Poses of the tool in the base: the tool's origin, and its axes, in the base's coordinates. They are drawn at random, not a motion.
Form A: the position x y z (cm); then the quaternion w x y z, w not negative.
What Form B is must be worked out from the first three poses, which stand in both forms.
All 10 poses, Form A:
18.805 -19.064 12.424 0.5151 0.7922 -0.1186 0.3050
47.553 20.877 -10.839 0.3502 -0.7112 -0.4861 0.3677
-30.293 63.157 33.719 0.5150 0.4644 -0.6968 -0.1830
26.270 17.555 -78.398 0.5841 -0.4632 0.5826 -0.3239
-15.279 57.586 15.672 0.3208 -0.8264 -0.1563 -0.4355
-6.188 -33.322 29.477 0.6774 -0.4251 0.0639 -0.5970
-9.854 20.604 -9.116 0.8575 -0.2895 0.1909 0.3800
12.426 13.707 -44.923 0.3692 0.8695 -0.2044 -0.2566
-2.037 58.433 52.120 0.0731 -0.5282 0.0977 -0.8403
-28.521 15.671 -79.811 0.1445 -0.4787 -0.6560 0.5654
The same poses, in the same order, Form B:
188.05 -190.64 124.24 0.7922 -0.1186 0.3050 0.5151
475.53 208.77 -108.39 -0.7112 -0.4861 0.3677 0.3502
-302.93 631.57 337.19 0.4644 -0.6968 -0.1830 0.5150
262.70 175.55 -783.98 -0.4632 0.5826 -0.3239 0.5841
-152.79 575.86 156.72 -0.8264 -0.1563 -0.4355 0.3208
-61.88 -333.22 294.77 -0.4251 0.0639 -0.5970 0.6774
-98.54 206.04 -91.16 -0.2895 0.1909 0.3800 0.8575
124.26 137.07 -449.23 0.8695 -0.2044 -0.2566 0.3692
-20.37 584.33 521.20 -0.5282 0.0977 -0.8403 0.0731
-285.21 156.71 -798.11 -0.4787 -0.6560 0.5654 0.1445

